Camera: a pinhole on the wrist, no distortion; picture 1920 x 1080 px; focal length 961.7 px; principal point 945.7 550.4 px. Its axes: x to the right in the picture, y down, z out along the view. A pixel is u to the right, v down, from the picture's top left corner.
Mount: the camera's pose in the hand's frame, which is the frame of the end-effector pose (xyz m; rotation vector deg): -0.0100 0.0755 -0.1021 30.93 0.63 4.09
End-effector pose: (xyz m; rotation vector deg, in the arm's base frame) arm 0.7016 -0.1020 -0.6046 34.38 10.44 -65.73
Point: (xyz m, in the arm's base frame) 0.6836 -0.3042 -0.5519
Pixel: 1390.1 592.6
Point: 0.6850 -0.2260 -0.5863
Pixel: 1322.3 501.4
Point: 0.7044 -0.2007 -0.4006
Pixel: 954.3 1018.2
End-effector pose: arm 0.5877 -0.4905 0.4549 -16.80 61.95 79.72
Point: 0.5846 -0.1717 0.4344
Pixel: 1718.3 1033.7
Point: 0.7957 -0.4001 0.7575
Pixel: 477.5 855.5
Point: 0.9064 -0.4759 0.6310
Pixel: 532.5 434.7
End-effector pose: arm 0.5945 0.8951 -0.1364 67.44 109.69 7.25
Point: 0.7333 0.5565 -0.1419
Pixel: 172.9 645.4
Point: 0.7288 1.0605 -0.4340
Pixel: 1859.7 916.0
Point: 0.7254 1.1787 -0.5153
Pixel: outside the picture
